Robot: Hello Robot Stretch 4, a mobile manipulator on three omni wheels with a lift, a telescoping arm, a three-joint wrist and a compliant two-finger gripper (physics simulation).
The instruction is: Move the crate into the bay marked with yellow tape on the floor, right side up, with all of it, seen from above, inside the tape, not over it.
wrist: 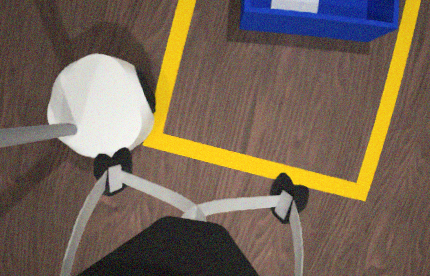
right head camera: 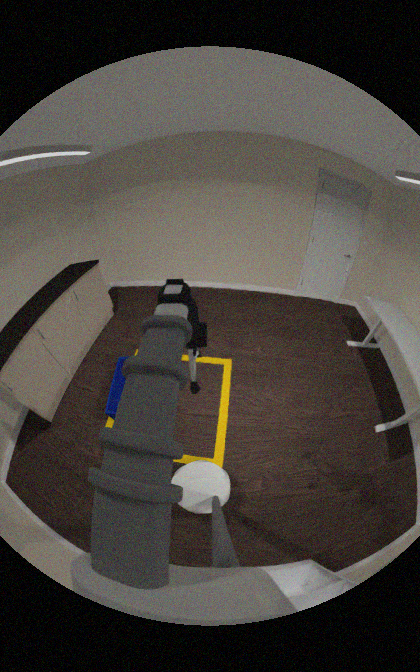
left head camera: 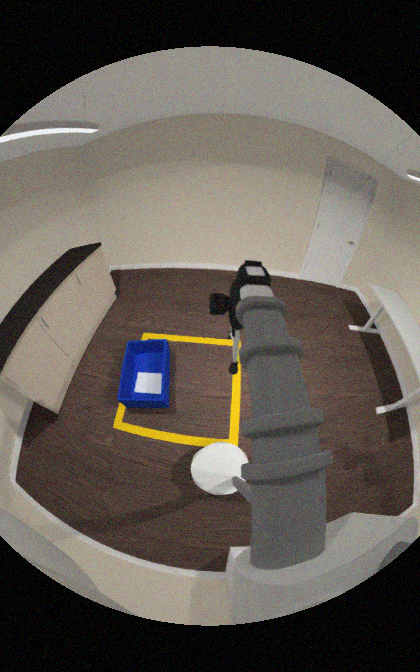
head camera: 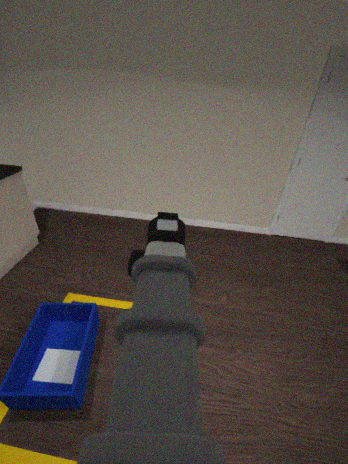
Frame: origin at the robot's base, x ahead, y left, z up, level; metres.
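Seen in the pictures: gripper, fingertip midpoint: (wrist: 202, 176).
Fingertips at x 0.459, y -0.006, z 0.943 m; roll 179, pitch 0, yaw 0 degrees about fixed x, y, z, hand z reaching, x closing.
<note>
A point is followed by its place in that frame.
The blue crate (head camera: 62, 330) {x 0.982, y 0.734, z -0.010 m} (left head camera: 147, 357) (right head camera: 116, 392) (wrist: 320, 22) {x 0.805, y 0.460, z 0.156 m} stands upright on the floor, open side up, with a white patch inside. In the left head view it overlaps the bay's left tape, and its back end meets the back tape. The rest of it lies inside the yellow tape (head camera: 105, 301) {x 1.289, y 0.490, z -0.027 m} (left head camera: 235, 400) (right head camera: 223, 410) (wrist: 225, 158) {x 0.539, y -0.150, z -0.027 m}. My gripper (wrist: 202, 176) {x 0.459, y -0.006, z 0.943 m} is open and empty, its two fingertips wide apart in the wrist view. It is above the floor, to the right of the crate and apart from it. The arm hides part of the crate in the right head view.
My round white base (left head camera: 219, 467) (right head camera: 202, 485) (wrist: 100, 105) {x 0.025, y 0.010, z 0.187 m} is by the bay's near right corner. A cabinet (head camera: 10, 220) {x 1.728, y 1.452, z 0.459 m} (left head camera: 65, 325) (right head camera: 60, 340) with a dark top stands left of the crate. A white table (left head camera: 400, 317) (right head camera: 395, 330) stands at the right, a door (head camera: 315, 165) {x 2.536, y -1.674, z 0.985 m} (left head camera: 340, 225) at the back right.
</note>
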